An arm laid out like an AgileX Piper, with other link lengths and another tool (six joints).
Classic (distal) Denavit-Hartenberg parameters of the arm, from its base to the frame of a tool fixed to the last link. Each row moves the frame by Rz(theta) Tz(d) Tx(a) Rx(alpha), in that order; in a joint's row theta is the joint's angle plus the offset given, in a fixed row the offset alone. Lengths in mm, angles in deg.
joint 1: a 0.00; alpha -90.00; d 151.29; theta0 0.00
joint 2: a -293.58; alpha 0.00; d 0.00; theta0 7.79
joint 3: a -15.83; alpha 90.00; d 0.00; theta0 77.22
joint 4: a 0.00; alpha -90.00; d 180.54; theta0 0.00
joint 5: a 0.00; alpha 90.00; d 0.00; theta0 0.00
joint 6: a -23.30; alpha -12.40; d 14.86; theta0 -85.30
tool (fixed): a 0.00; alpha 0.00; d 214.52; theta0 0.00
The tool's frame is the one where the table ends.
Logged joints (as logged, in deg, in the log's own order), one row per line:
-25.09 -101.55 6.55 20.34 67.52 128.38
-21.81 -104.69 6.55 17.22 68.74 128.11
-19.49 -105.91 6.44 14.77 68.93 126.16
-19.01 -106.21 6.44 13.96 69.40 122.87
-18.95 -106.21 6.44 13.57 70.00 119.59
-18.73 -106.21 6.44 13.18 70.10 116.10
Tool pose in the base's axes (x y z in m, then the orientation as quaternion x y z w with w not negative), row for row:
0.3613 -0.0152 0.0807 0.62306 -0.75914 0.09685 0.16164
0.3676 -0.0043 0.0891 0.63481 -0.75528 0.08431 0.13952
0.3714 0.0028 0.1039 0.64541 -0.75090 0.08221 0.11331
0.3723 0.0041 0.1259 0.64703 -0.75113 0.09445 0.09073
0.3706 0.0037 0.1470 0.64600 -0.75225 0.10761 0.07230
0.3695 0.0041 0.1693 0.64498 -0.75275 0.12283 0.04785
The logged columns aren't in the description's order. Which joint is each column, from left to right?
Columns, left to right: joint 4, joint 3, joint 1, joint 6, joint 5, joint 2.
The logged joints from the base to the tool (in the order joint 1, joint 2, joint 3, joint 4, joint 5, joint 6), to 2 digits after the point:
6.55 128.38 -101.55 -25.09 67.52 20.34
6.55 128.11 -104.69 -21.81 68.74 17.22
6.44 126.16 -105.91 -19.49 68.93 14.77
6.44 122.87 -106.21 -19.01 69.40 13.96
6.44 119.59 -106.21 -18.95 70.00 13.57
6.44 116.10 -106.21 -18.73 70.10 13.18

